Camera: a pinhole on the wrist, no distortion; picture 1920 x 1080 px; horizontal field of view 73.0 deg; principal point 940.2 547.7 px. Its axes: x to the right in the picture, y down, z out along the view. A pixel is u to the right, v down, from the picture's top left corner.
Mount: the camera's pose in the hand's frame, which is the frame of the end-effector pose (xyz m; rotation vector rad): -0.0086 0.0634 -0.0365 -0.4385 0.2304 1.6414
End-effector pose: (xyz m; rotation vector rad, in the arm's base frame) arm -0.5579 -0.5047 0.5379 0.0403 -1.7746 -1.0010
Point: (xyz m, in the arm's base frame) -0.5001 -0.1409 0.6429
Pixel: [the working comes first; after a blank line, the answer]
In the camera's frame: 0.1645 0.0510 0.3016

1648 767
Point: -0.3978 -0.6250 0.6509
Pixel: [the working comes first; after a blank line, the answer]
In the camera's frame: 0.0636 -0.0587 -0.1703

behind the camera
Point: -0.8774 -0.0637 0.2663
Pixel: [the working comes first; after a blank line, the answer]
In the camera's frame: -0.2976 0.2044 0.5320

215 1046
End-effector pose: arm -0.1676 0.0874 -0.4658 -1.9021 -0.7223 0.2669
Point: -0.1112 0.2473 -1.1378
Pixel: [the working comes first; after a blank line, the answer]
In the camera's frame: 0.2834 -0.1636 0.5790

1575 181
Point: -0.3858 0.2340 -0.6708
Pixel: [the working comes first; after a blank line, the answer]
In the camera's frame: -0.1360 0.0679 0.3256

398 818
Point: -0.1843 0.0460 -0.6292
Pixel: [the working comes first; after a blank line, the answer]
In the camera's frame: 0.0478 0.0309 0.1194

1460 884
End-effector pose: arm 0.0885 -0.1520 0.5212 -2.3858 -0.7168 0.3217
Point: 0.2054 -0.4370 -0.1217
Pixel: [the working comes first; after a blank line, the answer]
In the camera's frame: 0.3793 -0.0851 0.5513

1833 347
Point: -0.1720 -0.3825 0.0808
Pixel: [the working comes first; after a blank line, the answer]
In the camera's frame: 0.1029 0.2389 0.4804

outside the picture
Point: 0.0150 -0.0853 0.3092
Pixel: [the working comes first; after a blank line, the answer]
In the camera's frame: -0.1132 -0.0241 0.2362

318 415
